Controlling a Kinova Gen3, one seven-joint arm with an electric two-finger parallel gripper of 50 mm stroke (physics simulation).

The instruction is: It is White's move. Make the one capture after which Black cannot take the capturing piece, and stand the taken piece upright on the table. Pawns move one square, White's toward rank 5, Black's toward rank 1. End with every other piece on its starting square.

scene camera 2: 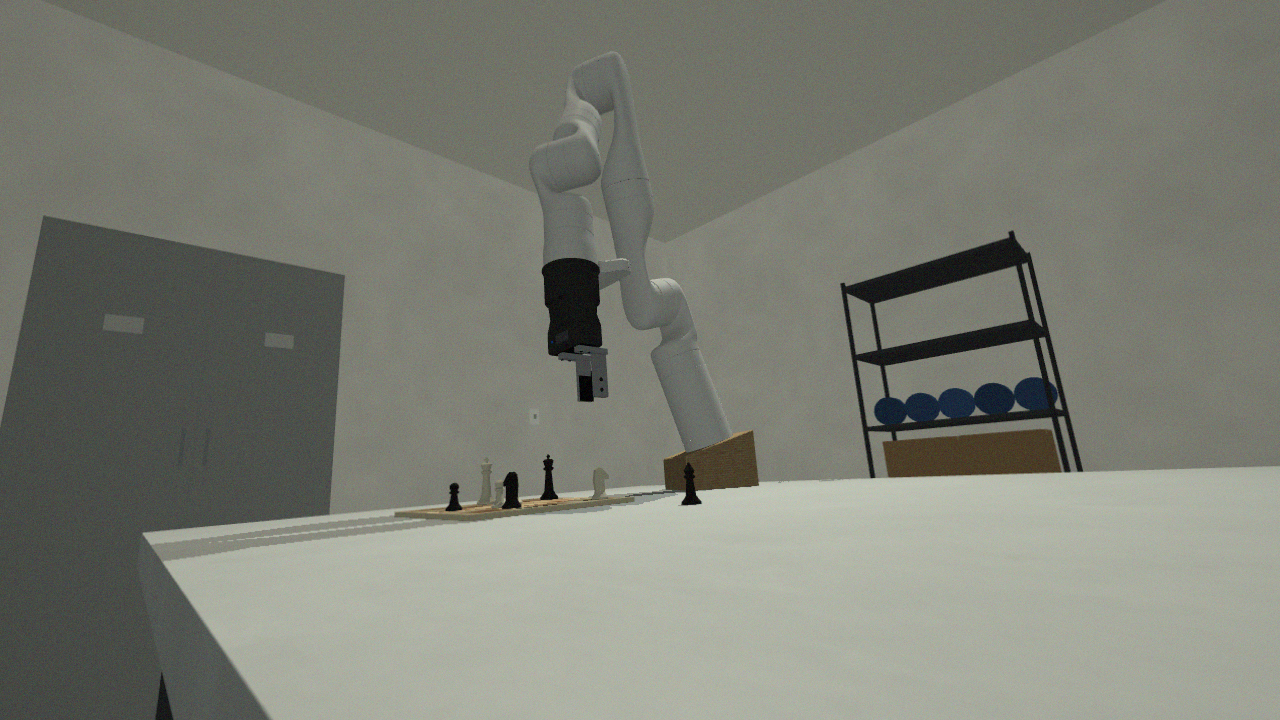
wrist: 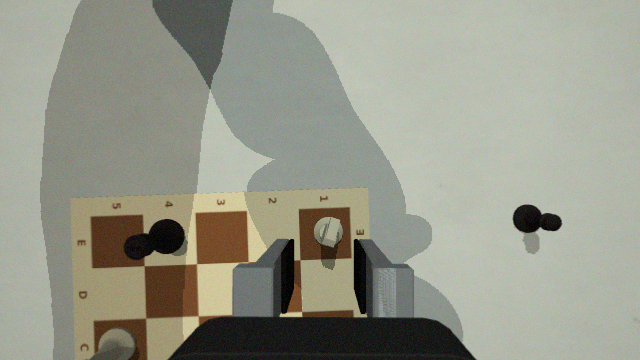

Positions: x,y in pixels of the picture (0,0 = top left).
Scene:
my gripper: scene camera 2; wrist
chessboard: scene camera 2 474,512; wrist 161,299
same spot on my gripper: [scene camera 2: 591,371] = [wrist: 365,313]

